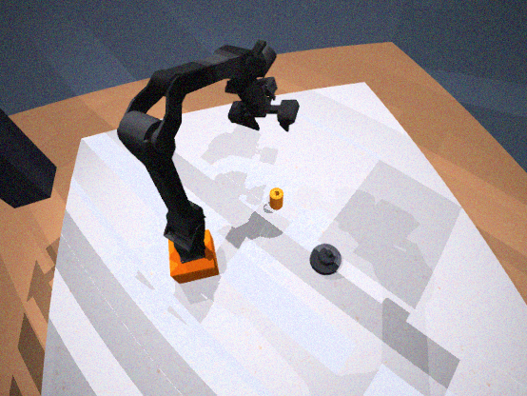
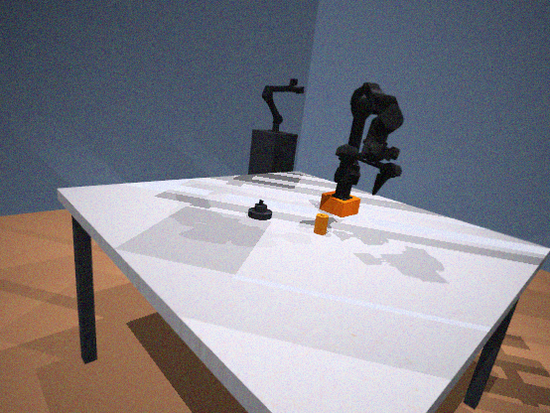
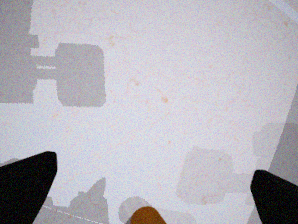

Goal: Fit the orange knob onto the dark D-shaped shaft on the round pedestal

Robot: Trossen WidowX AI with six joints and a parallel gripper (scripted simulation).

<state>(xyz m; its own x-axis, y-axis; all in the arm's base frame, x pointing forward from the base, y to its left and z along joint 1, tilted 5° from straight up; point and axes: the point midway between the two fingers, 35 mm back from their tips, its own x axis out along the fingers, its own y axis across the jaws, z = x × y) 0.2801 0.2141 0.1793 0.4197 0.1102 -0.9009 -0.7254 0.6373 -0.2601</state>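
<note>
My gripper tip is now 3 cm past the orange knob, 13 cm to the left of it and 15 cm above it. The rest, counted from my gripper tip: dark round pedestal 4 cm ahead, 34 cm to the right, 15 cm below.
</note>
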